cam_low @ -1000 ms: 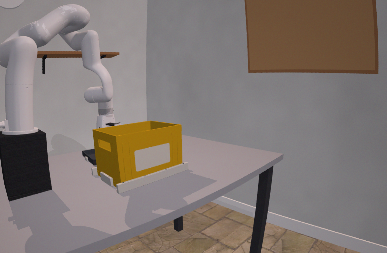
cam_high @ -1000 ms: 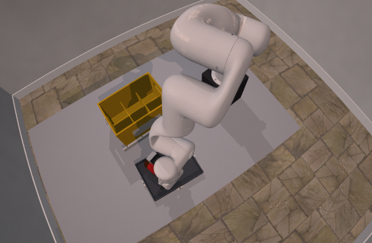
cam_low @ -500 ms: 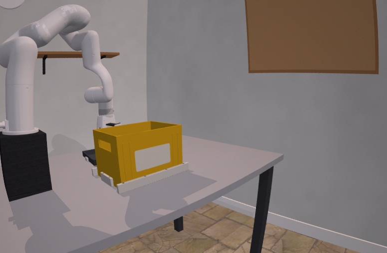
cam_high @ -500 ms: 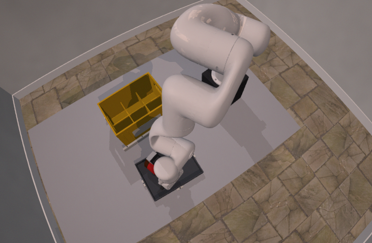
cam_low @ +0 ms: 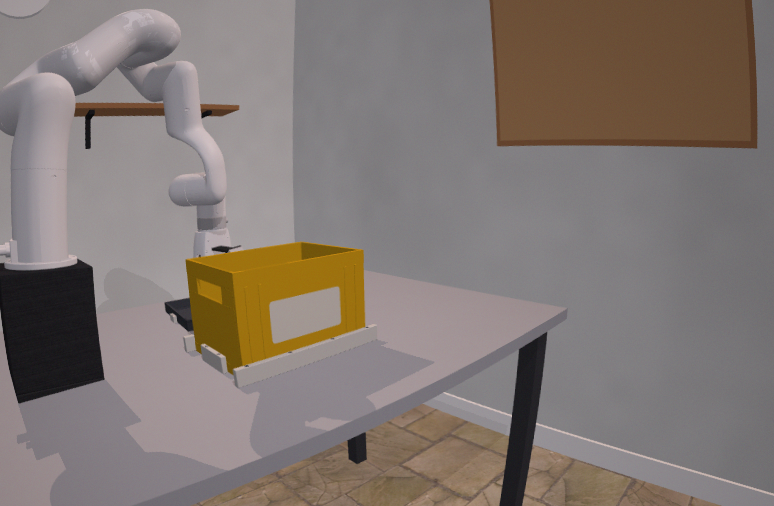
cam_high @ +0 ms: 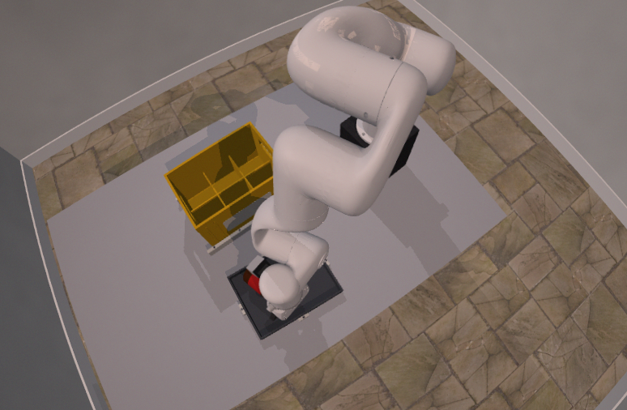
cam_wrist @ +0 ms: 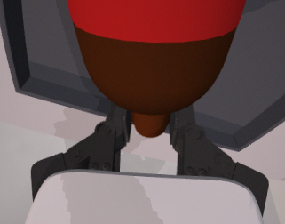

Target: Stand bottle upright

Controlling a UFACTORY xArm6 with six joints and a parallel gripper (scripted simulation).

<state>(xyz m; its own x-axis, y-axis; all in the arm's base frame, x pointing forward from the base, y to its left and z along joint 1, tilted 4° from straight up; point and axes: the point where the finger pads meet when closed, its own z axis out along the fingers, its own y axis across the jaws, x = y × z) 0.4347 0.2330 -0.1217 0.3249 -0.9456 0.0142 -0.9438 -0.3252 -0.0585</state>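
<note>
Now: hand 50 mm to the left of the brown bottle and 20 mm short of it. From my hand the other things lie so: yellow crate 350 mm to the right, 40 mm above, 20 mm behind; dark tray 50 mm to the right, 30 mm below, 10 mm behind.
</note>
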